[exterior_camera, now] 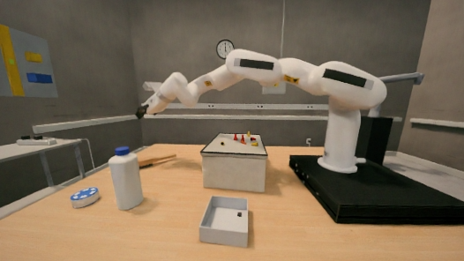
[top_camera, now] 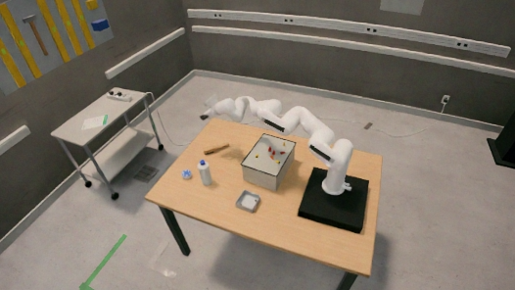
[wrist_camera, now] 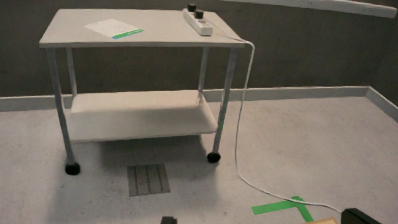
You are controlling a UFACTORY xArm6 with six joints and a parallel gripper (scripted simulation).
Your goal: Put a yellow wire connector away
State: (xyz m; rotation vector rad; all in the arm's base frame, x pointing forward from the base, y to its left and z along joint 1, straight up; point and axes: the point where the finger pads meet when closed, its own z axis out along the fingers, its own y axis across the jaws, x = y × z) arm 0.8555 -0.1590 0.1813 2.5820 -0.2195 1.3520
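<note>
Right now the yellow wire connector is 52 cm behind my hand, 1 cm to the left of it and 9 cm below it. From my hand the other things lie so: tool case (46 cm behind, 11 cm to the left, 14 cm below); white bottle (15 cm behind, 33 cm to the left, 16 cm below).
</note>
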